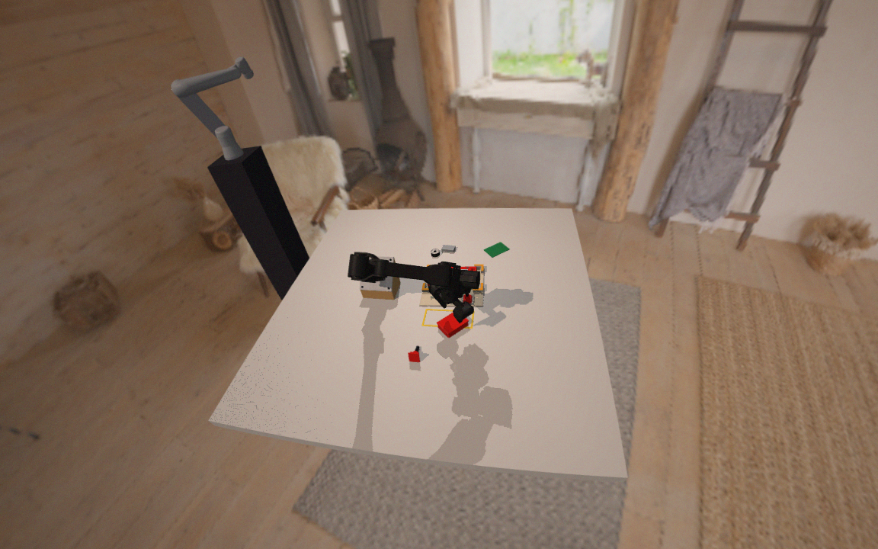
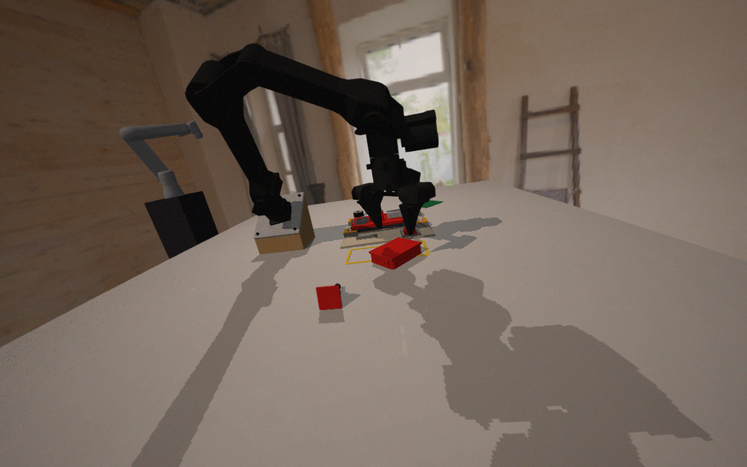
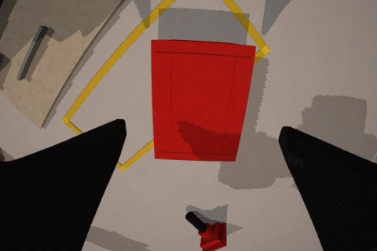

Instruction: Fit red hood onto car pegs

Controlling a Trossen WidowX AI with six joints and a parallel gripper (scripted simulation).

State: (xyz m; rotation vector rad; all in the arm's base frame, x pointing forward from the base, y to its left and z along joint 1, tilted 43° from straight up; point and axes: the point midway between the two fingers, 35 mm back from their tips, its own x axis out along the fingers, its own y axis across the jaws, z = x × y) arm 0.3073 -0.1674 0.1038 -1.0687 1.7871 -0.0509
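Now: the red hood 4 cm below my gripper tip. The rest, counted from my gripper tip: jig: 22 cm to the left, 5 cm below; then green patch: 18 cm ahead, 44 cm to the left, 6 cm below.
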